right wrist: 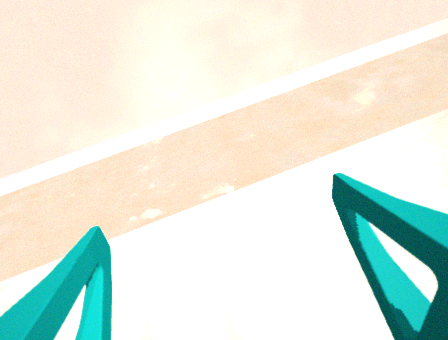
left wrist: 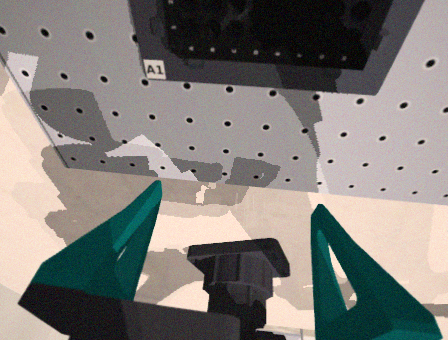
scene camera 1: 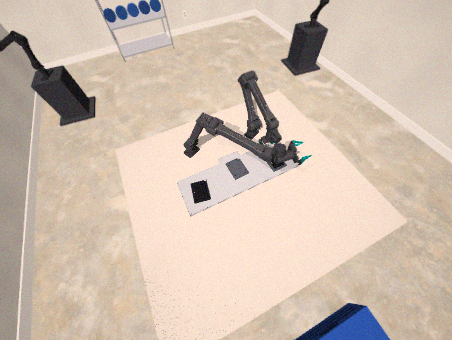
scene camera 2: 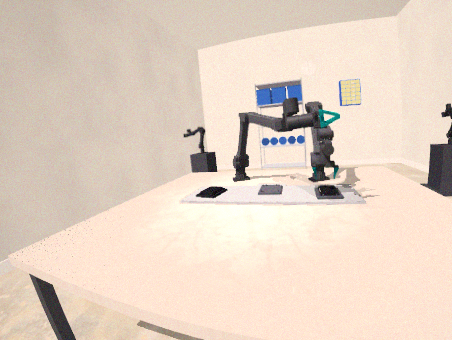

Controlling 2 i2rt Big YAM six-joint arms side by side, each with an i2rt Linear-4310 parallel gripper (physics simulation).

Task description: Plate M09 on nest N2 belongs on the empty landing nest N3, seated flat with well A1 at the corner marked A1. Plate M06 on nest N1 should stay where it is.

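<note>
A black well plate (scene camera 1: 201,191) (scene camera 2: 212,192) sits at the board's left end. The middle nest (scene camera 1: 237,168) (scene camera 2: 270,189) is grey and empty. Another black plate (scene camera 2: 328,190) (left wrist: 270,30) lies in the right-end nest (left wrist: 220,75), whose A1 label is at lower left in the left wrist view; arms hide this plate in scene camera 1. No plate or nest numbers are readable. My left gripper (scene camera 2: 325,172) (left wrist: 238,198) is open and empty behind the right-end plate, past the board's edge, apart from the plate. My right gripper (scene camera 1: 306,150) (right wrist: 219,210) is open and empty, high above the right end.
The pale perforated board (scene camera 1: 220,180) (scene camera 2: 245,194) (left wrist: 400,150) lies on the table (scene camera 1: 250,250) (scene camera 2: 225,260). My right arm (scene camera 1: 235,138) (scene camera 2: 265,119) reaches across above the board, near my left arm. A shelf rack and arms on pedestals stand beyond the table.
</note>
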